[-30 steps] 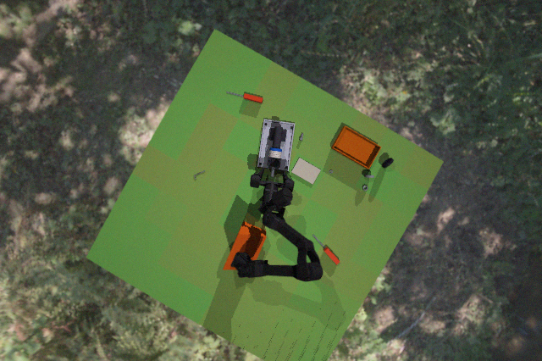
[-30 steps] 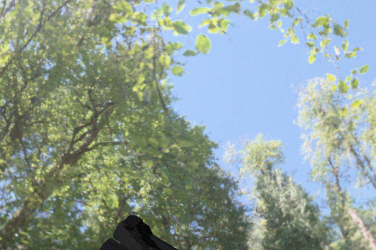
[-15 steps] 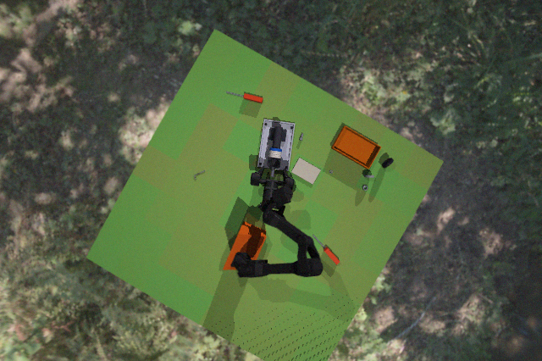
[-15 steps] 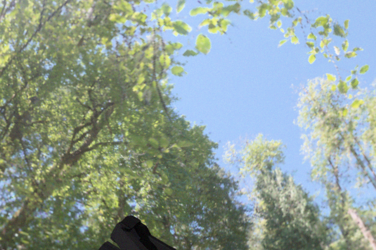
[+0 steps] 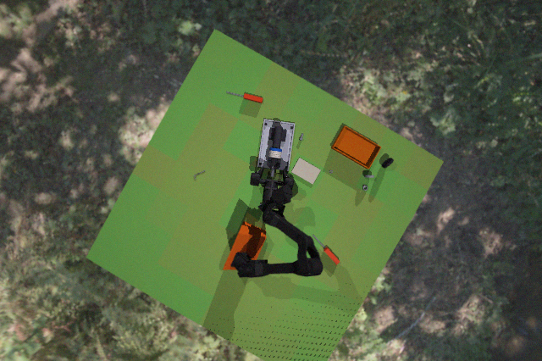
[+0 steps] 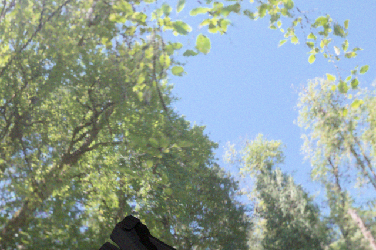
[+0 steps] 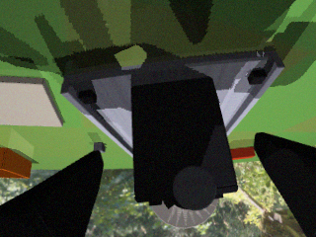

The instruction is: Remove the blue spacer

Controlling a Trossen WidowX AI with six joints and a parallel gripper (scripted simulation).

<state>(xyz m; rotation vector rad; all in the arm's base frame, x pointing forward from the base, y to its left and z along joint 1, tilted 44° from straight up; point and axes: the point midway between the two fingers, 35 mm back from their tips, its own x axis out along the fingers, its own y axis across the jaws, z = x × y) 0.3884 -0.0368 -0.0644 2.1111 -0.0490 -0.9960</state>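
Now: the grey shaft 5 cm ahead of my gripper tip, 2 cm to the left of it and 2 cm above it. Round my gripper tip: beige plate (5 cm ahead, 15 cm to the right, 5 cm below); then orange tray (25 cm ahead, 32 cm to the right, 5 cm below); then blue spacer (8 cm ahead, 3 cm to the left, 2 cm above).
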